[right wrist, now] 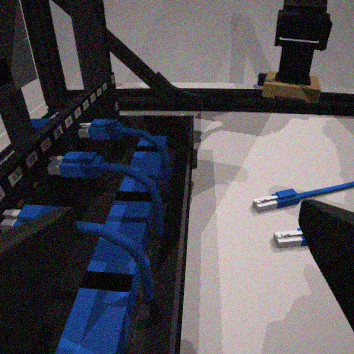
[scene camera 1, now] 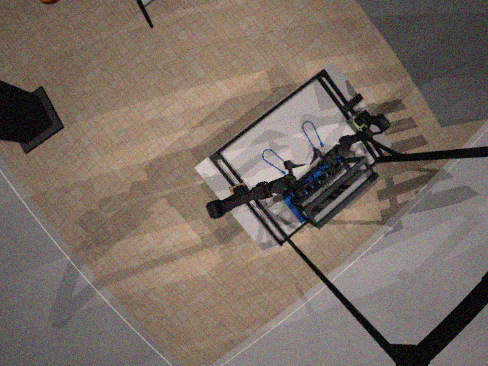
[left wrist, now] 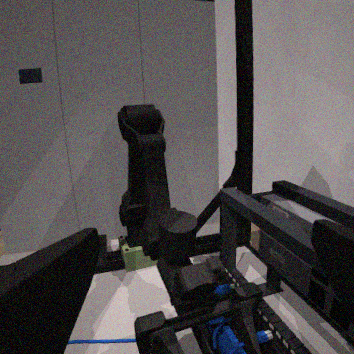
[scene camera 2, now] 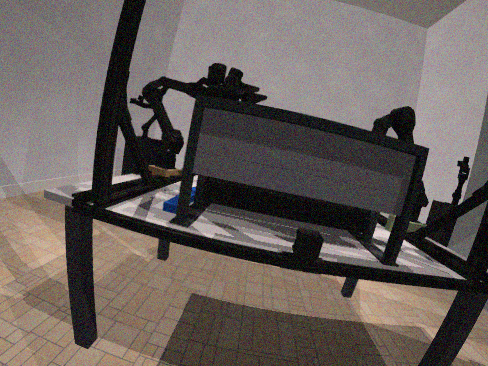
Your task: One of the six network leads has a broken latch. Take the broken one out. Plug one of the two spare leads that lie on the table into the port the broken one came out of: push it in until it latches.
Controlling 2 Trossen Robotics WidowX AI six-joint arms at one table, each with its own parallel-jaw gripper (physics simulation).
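Frame: origin at the left arm's base, x left, y ahead, z down, level; metres.
Seen in the pictures: left gripper, fingertip midpoint: [scene camera 1: 309,172] [left wrist: 205,235] [scene camera 2: 263,93]; right gripper, fingertip midpoint: [right wrist: 188,215] [scene camera 1: 314,170]; left arm's base at its link origin: [right wrist: 292,78] [scene camera 1: 239,192] [scene camera 2: 165,167]; right arm's base at its link origin: [scene camera 1: 359,120] [left wrist: 137,239].
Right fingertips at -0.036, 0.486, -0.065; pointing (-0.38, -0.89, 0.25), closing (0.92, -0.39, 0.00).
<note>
Offsets run from my right fingertips to a thing's top centre, as dx, dy, dz. "*": to the spot under its first point. Level surfaces: height alone.
A black rack {-0.113, +0.048, -0.151} [scene camera 1: 348,185] [scene camera 2: 186,163] stands at the table's edge. Blue leads {* -0.104, -0.088, +0.020} [right wrist: 102,129] {* -0.087, -0.040, +0.020} [right wrist: 79,163] {* -0.012, +0.131, +0.070} [left wrist: 225,333] are plugged into its patch panel {* -0.113, -0.048, +0.008} [right wrist: 53,135]. Two spare blue leads {* +0.134, -0.225, +0.106} [scene camera 1: 273,160] {* +0.211, +0.147, +0.108} [scene camera 1: 312,134] lie looped on the white table {dz +0.111} [scene camera 1: 286,116]; their plugs [right wrist: 277,200] [right wrist: 288,238] show in the right wrist view. My right gripper [scene camera 1: 316,154] [right wrist: 188,215] [left wrist: 211,328] is open and low at the row of plugged leads; one finger lies beside a third plug {* -0.079, +0.012, +0.016} [right wrist: 24,213]. My left gripper [scene camera 1: 293,165] [scene camera 2: 235,83] is open and empty above the rack's end.
A blue cable tray [right wrist: 116,225] [scene camera 2: 173,205] runs below the panel. The right arm stands on a green block [scene camera 1: 356,123] [left wrist: 135,258], the left arm on a tan block [scene camera 1: 237,189] [right wrist: 291,88]. A black frame [scene camera 1: 264,116] rims the table.
</note>
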